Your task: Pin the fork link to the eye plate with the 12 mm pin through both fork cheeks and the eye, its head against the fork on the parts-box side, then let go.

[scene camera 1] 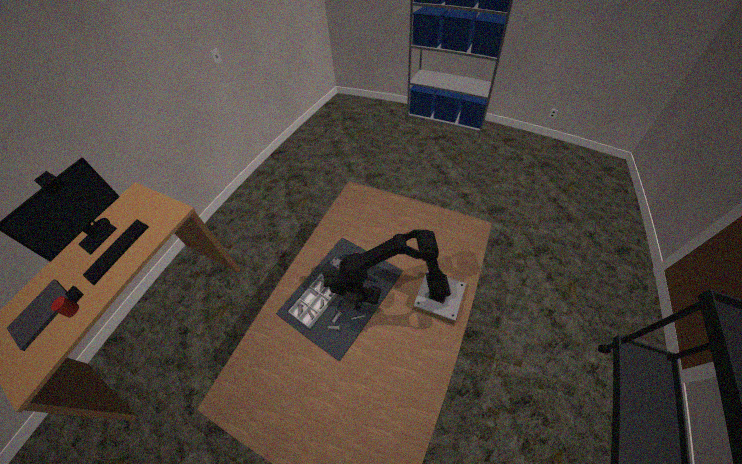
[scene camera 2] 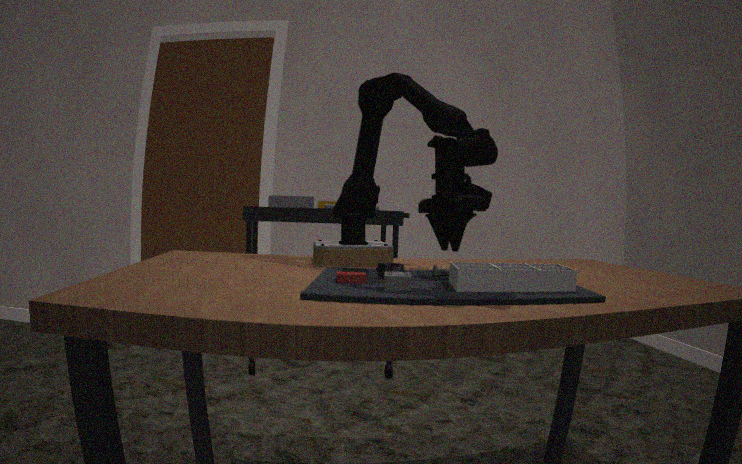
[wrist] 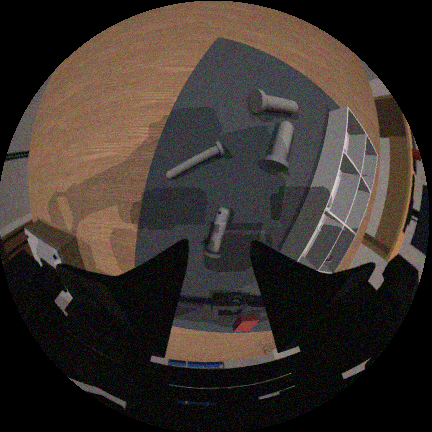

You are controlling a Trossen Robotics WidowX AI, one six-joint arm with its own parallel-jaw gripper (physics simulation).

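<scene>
My gripper is open and empty, pointing down above the mat. In the wrist view a grey headed pin lies on the mat below, between the fingertips in the picture, its head toward the bottom. A thinner, longer pin and two thicker pins lie farther up. I cannot tell their diameters. The dark fork link lies low on the mat. The light eye plate is near it; the arm hides much of both in scene camera 1. The eye joint is too dark to make out.
The white divided parts box stands on the dark mat, beside the loose pins. A red block sits near the fork link. The arm's base plate is on the wooden table.
</scene>
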